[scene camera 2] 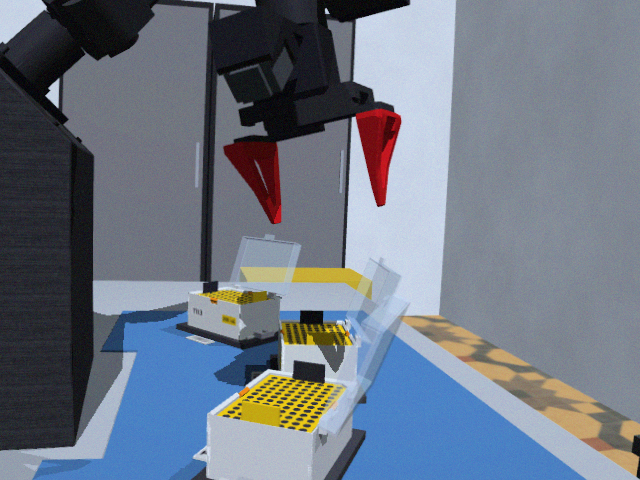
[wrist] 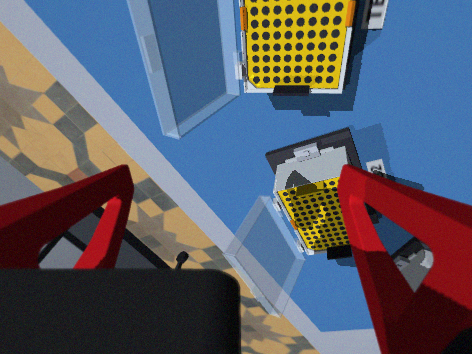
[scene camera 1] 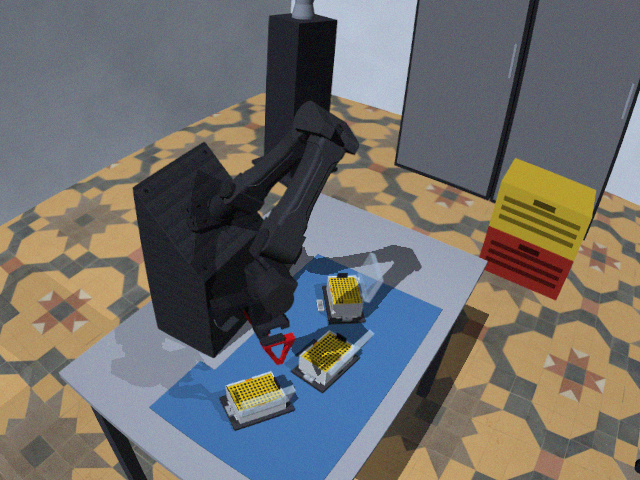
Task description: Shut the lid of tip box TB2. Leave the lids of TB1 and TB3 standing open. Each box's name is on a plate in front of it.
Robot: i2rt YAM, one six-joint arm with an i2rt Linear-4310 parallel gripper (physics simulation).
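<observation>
Tip box TB2 is the middle white box with a yellow rack. Its clear lid stands open, leaning outward. TB1 has its clear lid open. TB3 has its lid upright and open. My gripper is open and empty, above the boxes. One finger partly covers TB2 and its name plate in the wrist view.
The boxes stand on a blue mat on a grey table. The dark arm base stands at the table's inner side. Yellow and red crates stand on the floor beyond.
</observation>
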